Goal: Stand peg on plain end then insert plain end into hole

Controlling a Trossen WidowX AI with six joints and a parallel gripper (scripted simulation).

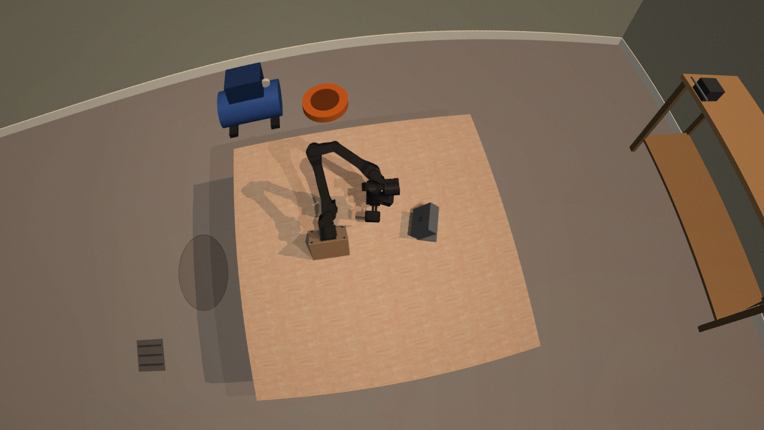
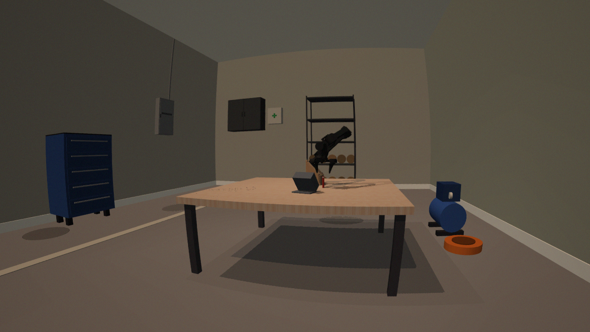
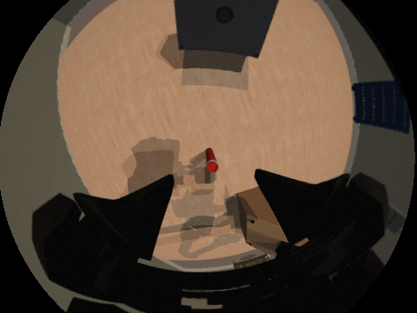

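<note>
The red peg is 40 mm below my gripper tip. Round my gripper tip: dark grey sloped panel 220 mm ahead, 70 mm to the right, 40 mm below.
</note>
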